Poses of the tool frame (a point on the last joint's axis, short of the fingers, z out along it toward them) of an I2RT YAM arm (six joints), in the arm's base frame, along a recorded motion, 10 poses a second.
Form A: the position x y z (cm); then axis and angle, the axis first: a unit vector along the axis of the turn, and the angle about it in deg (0 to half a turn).
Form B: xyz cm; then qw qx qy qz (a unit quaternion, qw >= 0). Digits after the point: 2 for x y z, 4 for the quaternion.
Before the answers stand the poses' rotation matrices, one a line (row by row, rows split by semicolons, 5 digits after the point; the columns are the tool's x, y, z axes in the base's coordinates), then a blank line. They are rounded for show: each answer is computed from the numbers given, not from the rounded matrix.
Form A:
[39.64, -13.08, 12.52, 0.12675, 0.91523, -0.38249, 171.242]
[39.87, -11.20, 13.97, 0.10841, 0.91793, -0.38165, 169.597]
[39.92, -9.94, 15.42, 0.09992, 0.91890, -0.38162, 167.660]
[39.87, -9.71, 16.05, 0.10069, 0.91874, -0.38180, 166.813]
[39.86, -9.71, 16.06, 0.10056, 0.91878, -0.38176, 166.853]
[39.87, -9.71, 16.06, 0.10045, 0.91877, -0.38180, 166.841]
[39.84, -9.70, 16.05, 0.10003, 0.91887, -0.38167, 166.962]
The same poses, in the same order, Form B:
-0.95640 0.28889 0.04296; 0.17242 0.67717 -0.71534; -0.23575 -0.67674 -0.69745
-0.96025 0.26630 0.08368; 0.12847 0.68777 -0.71447; -0.24782 -0.67532 -0.69464
-0.95716 0.26307 0.12100; 0.09996 0.69236 -0.71460; -0.27176 -0.67189 -0.68899
-0.95362 0.26968 0.13372; 0.09548 0.69229 -0.71528; -0.28547 -0.66933 -0.68593
-0.95383 0.26919 0.13320; 0.09553 0.69238 -0.71518; -0.28475 -0.66943 -0.68613
-0.95383 0.26908 0.13347; 0.09524 0.69237 -0.71523; -0.28486 -0.66949 -0.68603
-0.95447 0.26756 0.13192; 0.09536 0.69266 -0.71494; -0.28267 -0.66980 -0.68663

[39.64, -13.08, 12.52, 0.0764, 0.1264, 0.9126, -0.3814]
[39.87, -11.20, 13.97, 0.0907, 0.1080, 0.9141, -0.3801]
[39.92, -9.94, 15.42, 0.1075, 0.0993, 0.9136, -0.3794]
[39.87, -9.71, 16.05, 0.1148, 0.1000, 0.9127, -0.3793]
[39.86, -9.71, 16.06, 0.1145, 0.0999, 0.9127, -0.3792]
[39.87, -9.71, 16.06, 0.1146, 0.0998, 0.9127, -0.3793]
[39.84, -9.70, 16.05, 0.1135, 0.0994, 0.9129, -0.3792]

